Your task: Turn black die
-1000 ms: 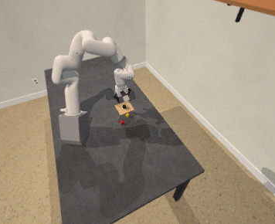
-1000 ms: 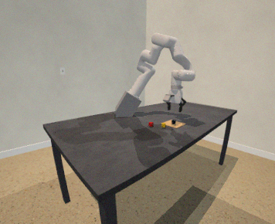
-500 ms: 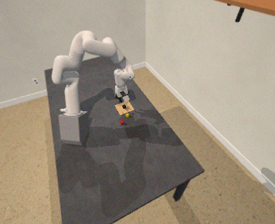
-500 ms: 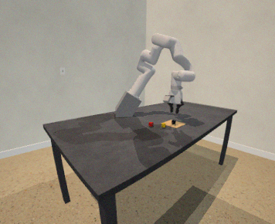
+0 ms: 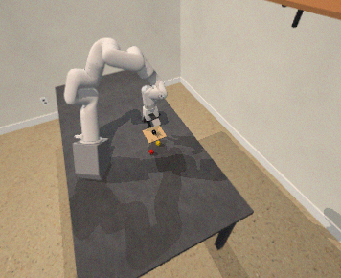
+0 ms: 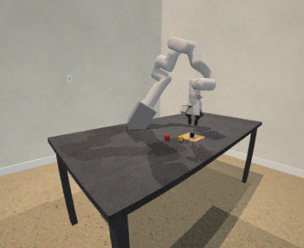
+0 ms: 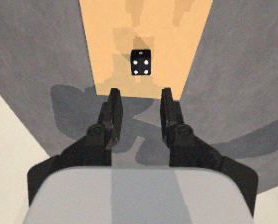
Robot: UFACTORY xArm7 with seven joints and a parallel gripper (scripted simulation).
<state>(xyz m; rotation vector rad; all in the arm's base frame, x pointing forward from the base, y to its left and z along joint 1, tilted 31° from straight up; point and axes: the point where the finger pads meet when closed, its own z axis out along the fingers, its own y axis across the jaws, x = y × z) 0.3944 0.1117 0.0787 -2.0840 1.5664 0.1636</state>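
The black die lies 9 cm below my hand. The rest, counted from my hand: yellow die 1 cm ahead, 11 cm to the right, 10 cm below; red die 5 cm behind, 18 cm to the right, 10 cm below; mat 11 cm below.
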